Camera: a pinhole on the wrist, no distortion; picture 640 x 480 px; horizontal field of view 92.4 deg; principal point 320.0 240.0 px. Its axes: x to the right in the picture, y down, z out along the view. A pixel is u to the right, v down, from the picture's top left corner.
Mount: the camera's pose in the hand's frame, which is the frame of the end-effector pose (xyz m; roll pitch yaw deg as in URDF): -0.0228 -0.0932 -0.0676 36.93 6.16 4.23
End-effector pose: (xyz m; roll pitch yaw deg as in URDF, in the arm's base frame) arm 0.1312 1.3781 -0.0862 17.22 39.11 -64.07
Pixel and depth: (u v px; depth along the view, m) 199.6 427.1 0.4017
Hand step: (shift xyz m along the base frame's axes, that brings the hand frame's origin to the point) -0.1816 -0.2275 0.3531
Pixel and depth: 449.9 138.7 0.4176
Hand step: -0.3429 -0.3626 -0.1098
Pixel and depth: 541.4 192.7 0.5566
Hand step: -0.2842 -0.6158 -0.1805
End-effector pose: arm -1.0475 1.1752 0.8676 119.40 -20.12 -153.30
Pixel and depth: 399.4 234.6 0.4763
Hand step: -0.3116 -0.0764 -0.3848
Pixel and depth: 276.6 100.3 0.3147
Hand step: -0.0514 -0.1453 -0.3816
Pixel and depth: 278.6 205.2 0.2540
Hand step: -0.0581 -0.0595 -0.2843
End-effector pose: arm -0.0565 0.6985 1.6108 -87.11 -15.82 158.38
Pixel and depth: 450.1 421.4 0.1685
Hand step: -0.0756 -0.0911 0.1287
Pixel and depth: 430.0 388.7 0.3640
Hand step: -0.2067 -0.2458 0.2092
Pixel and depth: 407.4 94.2 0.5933
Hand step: -0.0953 -0.1601 0.7035
